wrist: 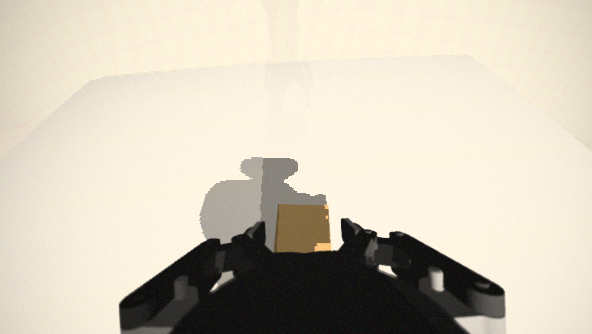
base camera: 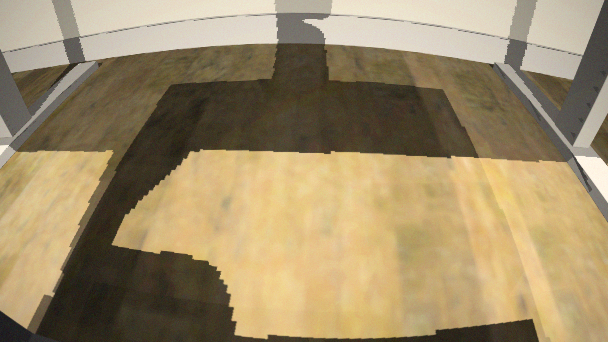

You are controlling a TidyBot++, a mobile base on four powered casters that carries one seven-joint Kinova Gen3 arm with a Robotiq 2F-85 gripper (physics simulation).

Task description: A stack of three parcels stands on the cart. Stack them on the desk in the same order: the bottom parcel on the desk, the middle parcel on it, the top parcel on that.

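Places are measured from the arm's base along level axes (x left, y ahead, z down), in centimetres.
Pixels of known places: gripper, fingertip midpoint: [wrist: 302, 229].
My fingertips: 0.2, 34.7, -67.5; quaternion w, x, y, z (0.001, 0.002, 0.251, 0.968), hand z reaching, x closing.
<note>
Behind a point stands the place of what it marks, as x, y, z.
A tan-orange parcel [wrist: 301, 225] @(0.4, 35.5, -65.6) is in the lower middle of the wrist view, on the white desk top [wrist: 425, 150] @(-28.3, 52.3, -55.4). Its top face shows, mostly in shade, with a lit corner at the lower right. My gripper [wrist: 302, 229] @(0.2, 34.7, -67.5) is open above it, one finger on each side of the parcel, with a gap on both sides. The gripper's body hides the parcel's near edge, and I cannot tell whether another parcel lies under it. The cart and the other parcels do not show in either view.
In the base camera view, grey-white metal frame bars [base camera: 60, 95] @(66.5, 73.1, 37.5) [base camera: 537, 102] run along the wooden floor [base camera: 310, 225] @(0.7, 38.3, 39.6) at left and right, with uprights at both sides. A pale wall with a white skirting board [base camera: 175, 37] @(41.0, 100.1, 35.7) stands behind. Shadows of the arm and furniture lie across the floor.
</note>
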